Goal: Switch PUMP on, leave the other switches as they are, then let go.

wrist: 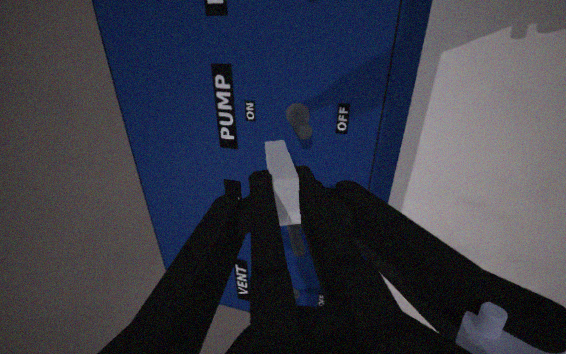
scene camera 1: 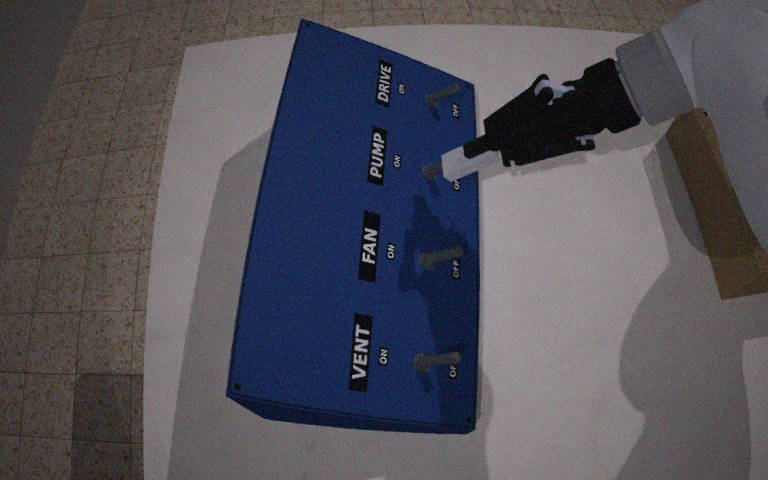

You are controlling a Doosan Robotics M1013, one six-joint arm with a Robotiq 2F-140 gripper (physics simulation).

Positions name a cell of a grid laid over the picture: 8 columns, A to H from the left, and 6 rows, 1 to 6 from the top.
Labels:
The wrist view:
gripper: D3
blue switch panel: C2
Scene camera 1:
gripper: E3

